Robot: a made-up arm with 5 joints.
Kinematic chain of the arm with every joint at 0, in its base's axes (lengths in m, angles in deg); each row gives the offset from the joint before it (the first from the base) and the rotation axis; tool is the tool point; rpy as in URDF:
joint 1: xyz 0 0 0.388 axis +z
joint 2: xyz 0 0 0 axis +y
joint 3: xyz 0.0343 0 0.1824 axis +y
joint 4: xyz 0.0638 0 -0.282 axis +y
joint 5: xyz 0.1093 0 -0.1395 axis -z
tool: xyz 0 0 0 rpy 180 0 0
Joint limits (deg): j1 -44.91..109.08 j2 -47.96..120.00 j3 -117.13..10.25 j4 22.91..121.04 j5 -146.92..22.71
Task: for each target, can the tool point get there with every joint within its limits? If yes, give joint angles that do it. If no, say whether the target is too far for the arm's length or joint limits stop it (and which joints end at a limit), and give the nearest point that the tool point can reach.
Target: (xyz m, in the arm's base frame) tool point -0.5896 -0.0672 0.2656
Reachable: no: joint limits stop it (at a limit: joint 2) | nearest point -0.3234 -0.0369 0.2661 | short by 0.268 m
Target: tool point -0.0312 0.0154 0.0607
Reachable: yes | joints -26.25 74.16 -50.90 85.10 -116.15
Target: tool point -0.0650 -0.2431 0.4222
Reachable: yes | joints 75.04 105.79 -4.02 69.73 -7.73
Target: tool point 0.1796 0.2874 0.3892
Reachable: yes | joints 57.99 -9.45 -65.17 97.59 -76.75
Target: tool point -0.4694 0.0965 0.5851
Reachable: no: joint limits stop it (at a limit: joint 2) | nearest point -0.2685 0.0552 0.4799 | short by 0.230 m
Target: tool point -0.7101 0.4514 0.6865
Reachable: no: too far | nearest point -0.1853 0.5356 0.6448 | short by 0.533 m
